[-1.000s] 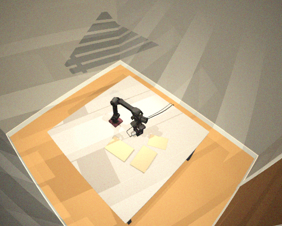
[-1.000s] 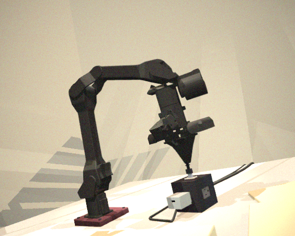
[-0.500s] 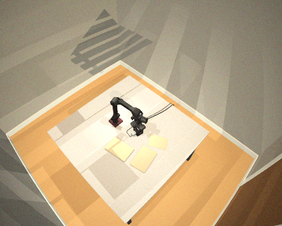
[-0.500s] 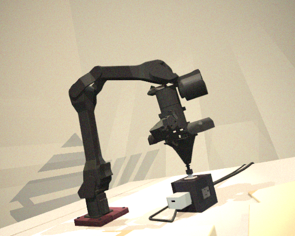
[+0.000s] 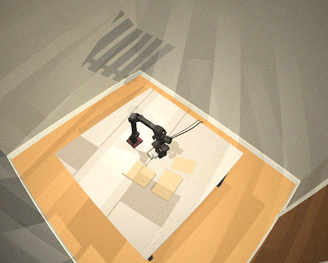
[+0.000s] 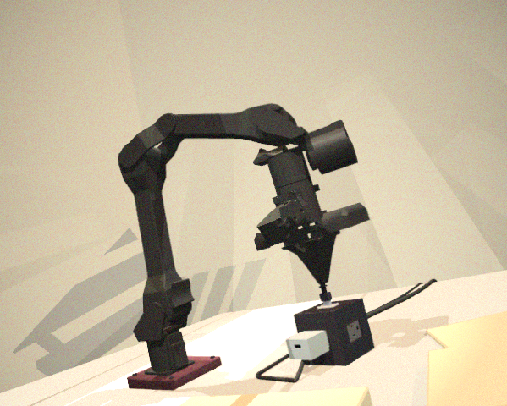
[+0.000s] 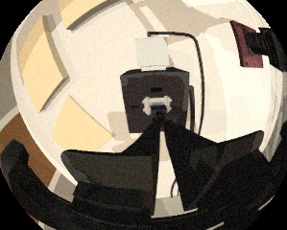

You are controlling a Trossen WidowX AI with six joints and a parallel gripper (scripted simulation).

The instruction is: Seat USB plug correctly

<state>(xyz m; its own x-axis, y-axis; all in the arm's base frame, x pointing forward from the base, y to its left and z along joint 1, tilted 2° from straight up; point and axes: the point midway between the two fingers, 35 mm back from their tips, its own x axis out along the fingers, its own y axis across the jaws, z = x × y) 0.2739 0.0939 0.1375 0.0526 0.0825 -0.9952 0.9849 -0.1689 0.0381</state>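
Right now my gripper tip is 2 cm above the black USB plug. From my gripper tip the other things lie so: pale socket plate 4 cm below; then pale sheet 23 cm ahead, 11 cm below, 6 cm to the left.
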